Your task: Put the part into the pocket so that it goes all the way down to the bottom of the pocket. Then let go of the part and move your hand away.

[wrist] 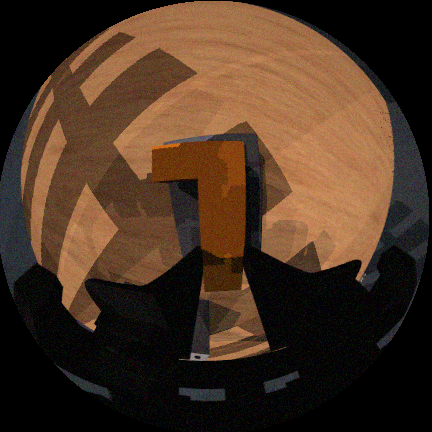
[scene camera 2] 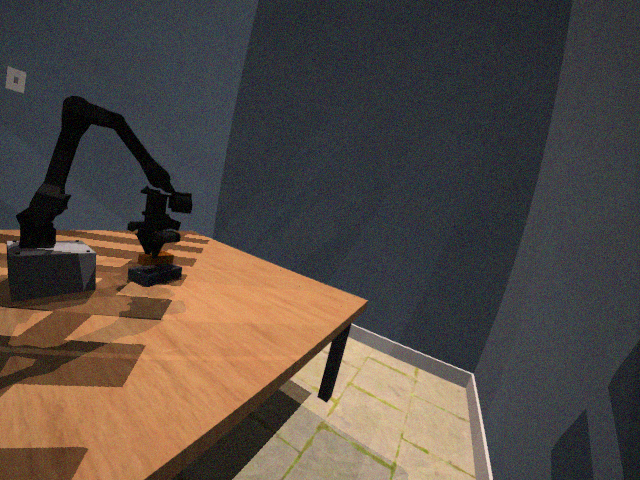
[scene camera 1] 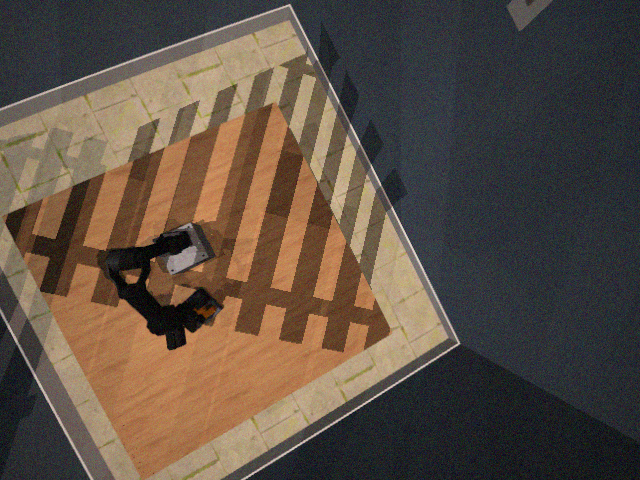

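Seen in the pictures: gripper, fingertip midpoint: (wrist: 221, 249) (scene camera 2: 151, 257) (scene camera 1: 195, 304); arm's base, link origin: (scene camera 2: 36, 245) (scene camera 1: 181, 240).
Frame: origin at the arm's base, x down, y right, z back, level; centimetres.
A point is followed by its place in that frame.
Observation:
The orange L-shaped part (scene camera 1: 206, 310) {x 3.7, y 4.3, z -31.1 cm} (scene camera 2: 164, 257) {x 3.1, y 7.5, z -30.7 cm} (wrist: 222, 200) {x 2.4, y 6.1, z -30.4 cm} is held between the fingers of my gripper (scene camera 2: 154, 254) {x 2.9, y 7.1, z -26.7 cm} (wrist: 221, 249) {x 2.9, y 7.1, z -26.7 cm}, which is shut on it. The dark blue-grey block with the pocket (scene camera 2: 155, 275) {x 7.3, y 12.1, z -26.3 cm} (wrist: 255, 200) {x 6.9, y 9.9, z -30.4 cm} lies on the table directly below. In scene camera 2 the part appears level and just above the block's top; whether it touches the rim cannot be told. In the wrist view the part covers most of the pocket, and its short arm reaches left past the block's edge. The block shows along the right side and under the inner corner. The pocket's bottom is hidden.
The arm's grey base box (scene camera 1: 188, 258) {x 0.1, y 0.7, z -7.9 cm} (scene camera 2: 51, 271) {x 3.9, y 10.0, z -2.2 cm} stands on the wooden table (scene camera 1: 232, 377) {x 10.5, y 9.2, z -64.8 cm} (scene camera 2: 248, 341) {x 10.5, y 51.6, z -31.5 cm} beside the block. Dark shadow stripes cross the table. The table's corner and edge show at the right in scene camera 2.

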